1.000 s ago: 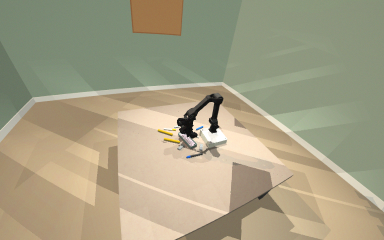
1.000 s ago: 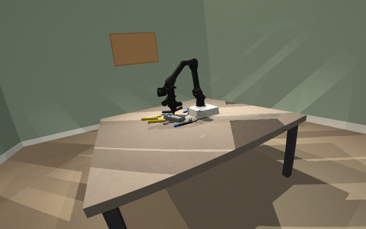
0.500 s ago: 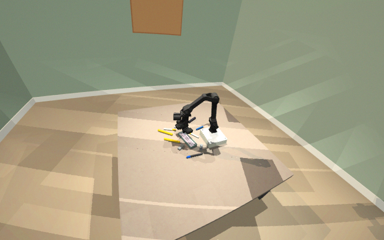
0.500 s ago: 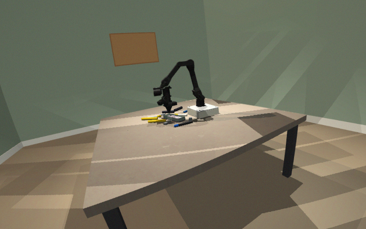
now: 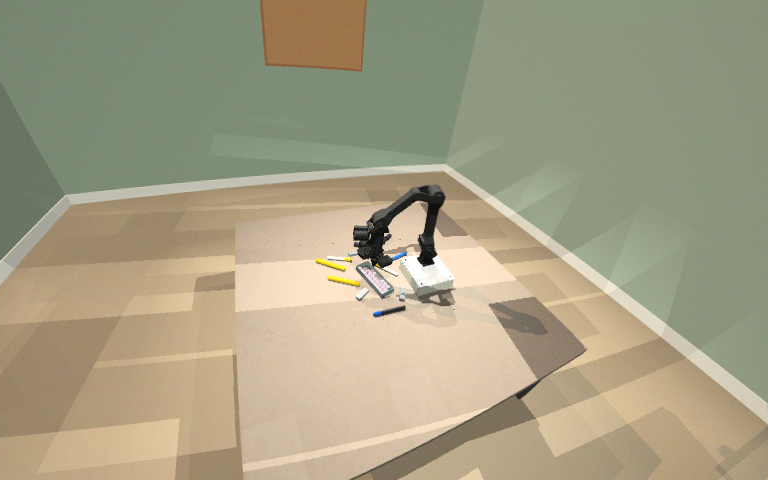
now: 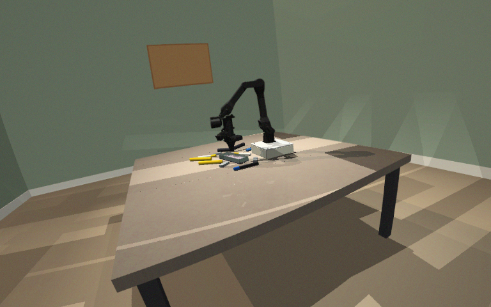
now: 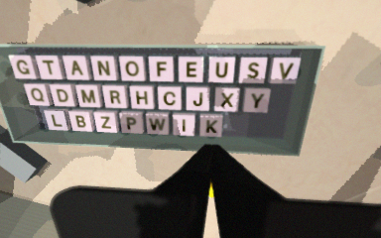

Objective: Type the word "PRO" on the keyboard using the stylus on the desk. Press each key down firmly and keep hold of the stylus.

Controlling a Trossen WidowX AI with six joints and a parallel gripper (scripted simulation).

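The blue stylus lies 150 mm behind my gripper tip, 50 mm to the right of it and 30 mm below it. From my gripper tip the other things lie so: grey block: 110 mm to the left, 110 mm ahead, 40 mm below; grey stylus tip: 110 mm behind, 40 mm to the right, 30 mm below; blue-capped dark pen: 230 mm to the left, 70 mm ahead, 30 mm below.
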